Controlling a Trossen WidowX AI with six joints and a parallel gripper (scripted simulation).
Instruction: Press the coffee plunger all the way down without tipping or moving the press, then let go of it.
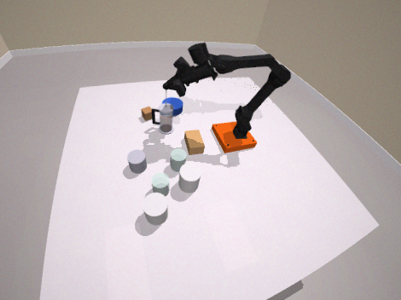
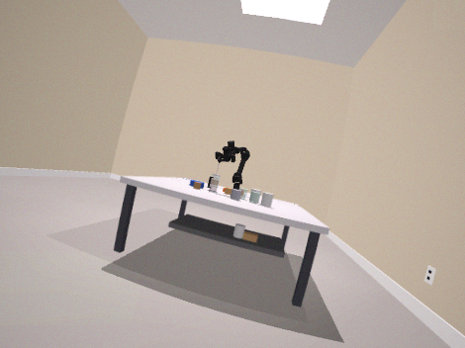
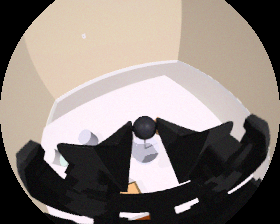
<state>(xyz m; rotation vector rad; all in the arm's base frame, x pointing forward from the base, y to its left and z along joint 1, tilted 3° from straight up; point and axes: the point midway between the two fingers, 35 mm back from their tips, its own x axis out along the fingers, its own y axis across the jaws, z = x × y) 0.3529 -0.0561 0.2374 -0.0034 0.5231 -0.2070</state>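
Now: the coffee press 10 mm ahead of my gripper tip and 130 mm below it. From my gripper tip the other things lie so: blue disc (40 mm behind, 170 mm to the right, 230 mm below); then small brown cube (90 mm ahead, 90 mm to the right, 230 mm below).
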